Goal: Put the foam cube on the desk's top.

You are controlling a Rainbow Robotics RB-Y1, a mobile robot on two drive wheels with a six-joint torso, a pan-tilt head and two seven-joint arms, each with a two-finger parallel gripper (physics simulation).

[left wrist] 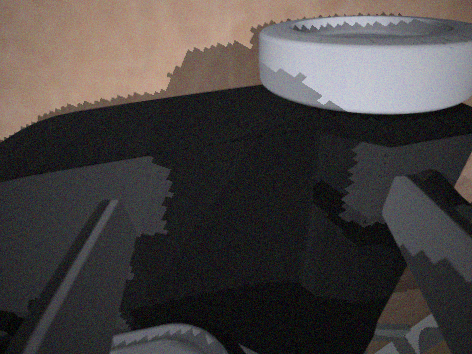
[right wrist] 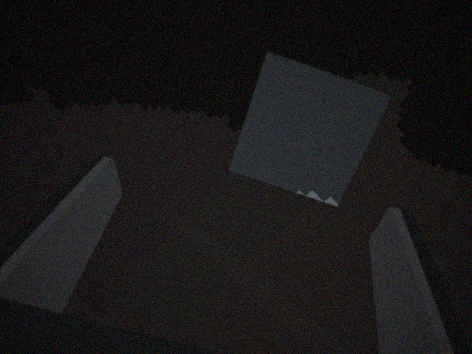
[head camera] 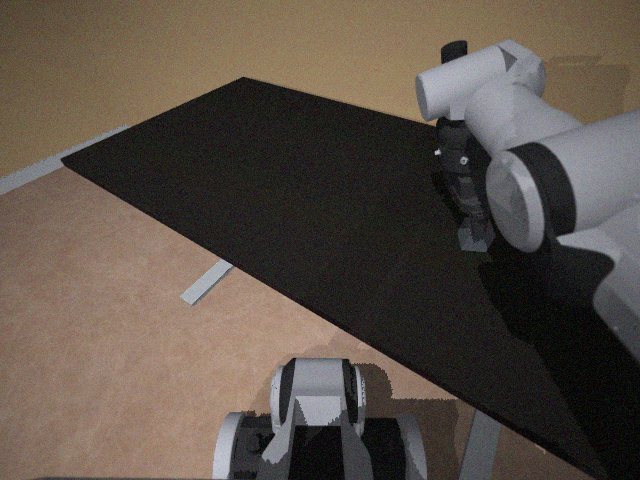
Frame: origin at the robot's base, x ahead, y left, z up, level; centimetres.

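Seen in the pictures: left gripper, fingertip midpoint: (left wrist: 258, 205); right gripper, fingertip midpoint: (right wrist: 244, 199) (head camera: 467, 214).
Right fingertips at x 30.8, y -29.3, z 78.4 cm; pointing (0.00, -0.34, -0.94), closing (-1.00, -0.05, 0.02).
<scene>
A point is followed by its place in that frame.
The foam cube (head camera: 474, 241) @(z 75.0, x 26.8, y -30.7 cm) (right wrist: 309, 129) @(z 76.9, x 28.9, y -32.0 cm) is pale blue-grey. In the right wrist view it lies on the dark desk top (head camera: 289, 186) @(z 72.1, x 48.0, y 7.8 cm) (right wrist: 175, 265) @(z 72.1, x 34.4, y -20.0 cm), beyond the fingertips and apart from both. In the head camera it shows just below the right gripper (head camera: 473, 219) @(z 78.4, x 30.8, y -29.3 cm), near the right part of the desk, partly behind the dark fingers. My right gripper (right wrist: 244, 199) @(z 78.4, x 30.8, y -29.3 cm) is open, with nothing between its wide-set fingers. My left gripper (left wrist: 258, 205) @(z 27.5, x -15.1, y 25.5 cm) is open and empty in the left wrist view, over the robot's own dark base. The right wrist view is very dark.
In the left wrist view a white round wheel-like part (left wrist: 365, 75) of the robot sits at the upper right. In the head camera the desk's near edge runs diagonally above the robot's base (head camera: 317, 382). A pale desk leg bar (head camera: 206, 283) shows on the floor.
</scene>
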